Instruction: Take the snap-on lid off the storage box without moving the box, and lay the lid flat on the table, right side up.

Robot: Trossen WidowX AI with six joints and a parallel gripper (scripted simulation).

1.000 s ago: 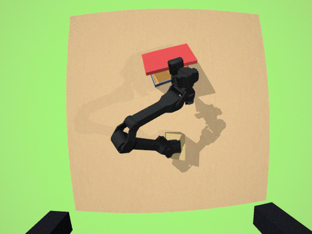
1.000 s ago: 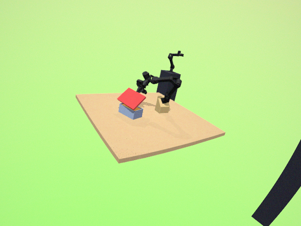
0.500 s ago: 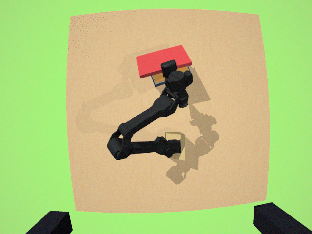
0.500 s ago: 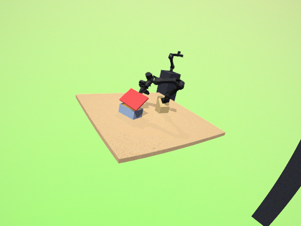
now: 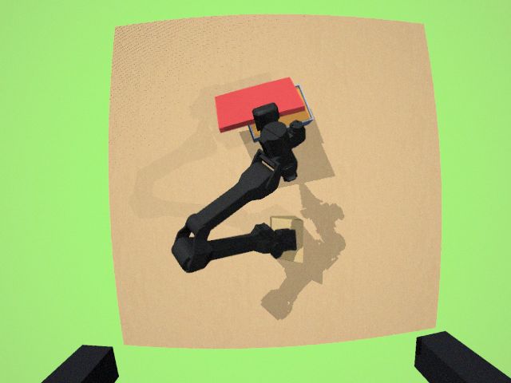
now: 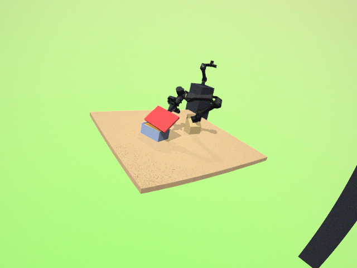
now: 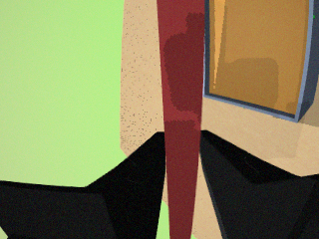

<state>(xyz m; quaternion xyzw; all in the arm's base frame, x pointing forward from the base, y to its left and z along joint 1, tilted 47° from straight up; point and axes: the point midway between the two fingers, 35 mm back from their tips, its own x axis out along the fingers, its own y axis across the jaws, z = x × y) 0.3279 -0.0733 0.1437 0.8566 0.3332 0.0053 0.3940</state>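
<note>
My gripper tip is now 60 mm short of the lid, 10 mm to the right of it and 50 mm above it. From my gripper tip the other things lie so: storage box: 60 mm ahead, 60 mm to the right, 190 mm below.
</note>
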